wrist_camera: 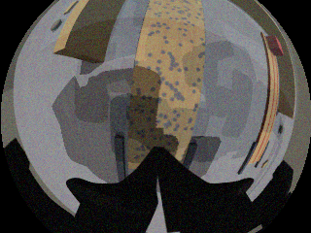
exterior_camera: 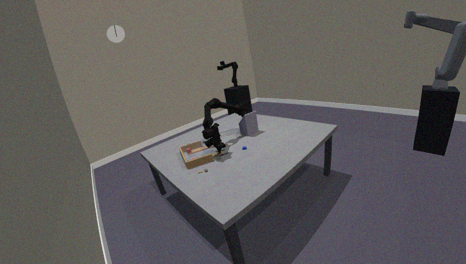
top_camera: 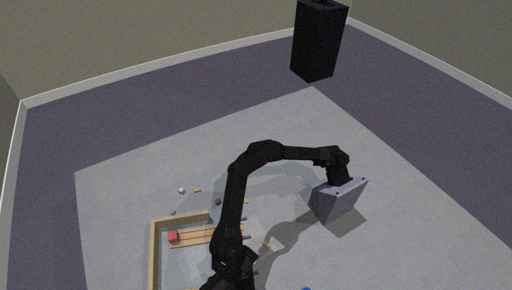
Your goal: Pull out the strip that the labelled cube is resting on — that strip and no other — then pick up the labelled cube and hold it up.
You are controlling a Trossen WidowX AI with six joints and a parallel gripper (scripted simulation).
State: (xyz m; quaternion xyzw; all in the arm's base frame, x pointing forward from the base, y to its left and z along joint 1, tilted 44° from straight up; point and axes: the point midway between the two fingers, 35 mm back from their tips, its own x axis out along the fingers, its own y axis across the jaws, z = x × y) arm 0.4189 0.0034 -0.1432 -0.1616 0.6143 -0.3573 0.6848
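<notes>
My gripper tip is 16 cm past the blue object and 11 cm to the right of it. The rest, counted from my gripper tip: tan piece: 39 cm to the right; white cube: 5 cm ahead, 41 cm to the right; speckled tan strip: 9 cm ahead, 3 cm to the right.
</notes>
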